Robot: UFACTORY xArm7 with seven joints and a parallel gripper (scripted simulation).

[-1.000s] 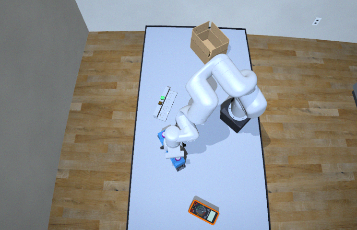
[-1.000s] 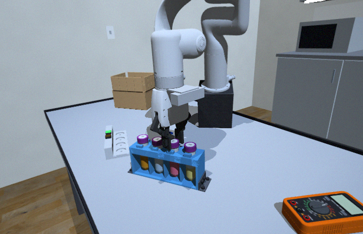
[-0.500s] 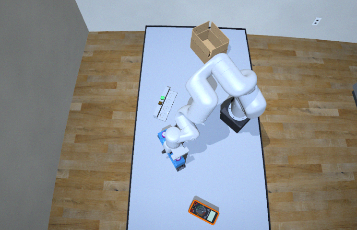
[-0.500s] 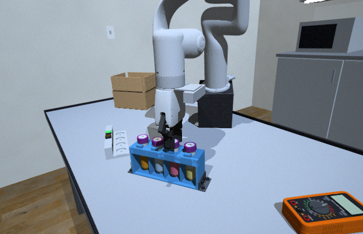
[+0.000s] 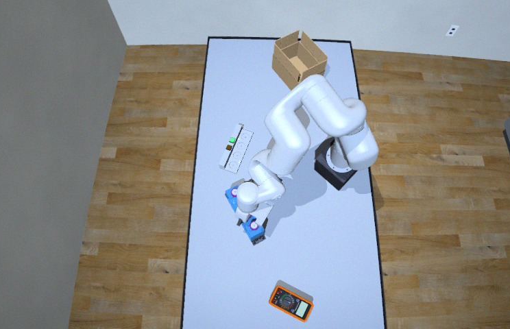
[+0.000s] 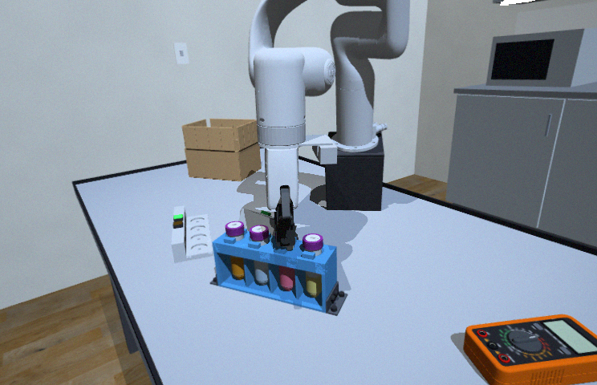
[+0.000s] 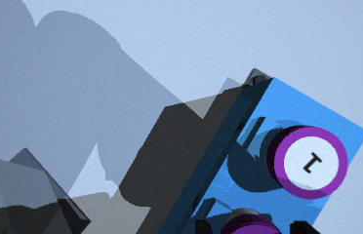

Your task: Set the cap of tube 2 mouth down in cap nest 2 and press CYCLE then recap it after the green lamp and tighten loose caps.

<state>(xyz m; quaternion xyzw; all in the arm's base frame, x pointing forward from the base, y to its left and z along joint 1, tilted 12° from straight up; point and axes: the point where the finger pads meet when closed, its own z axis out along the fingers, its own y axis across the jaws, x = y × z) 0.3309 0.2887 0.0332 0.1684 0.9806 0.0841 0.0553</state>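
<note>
Now: the purple cap marked 2 1 cm below my hand. The rest, counted from my hand: cap 3: 4 cm to the right, 3 cm ahead, 2 cm below; cap marked 1: 4 cm to the left, 3 cm behind, 2 cm below; cap 4: 8 cm to the right, 7 cm ahead, 2 cm below.
</note>
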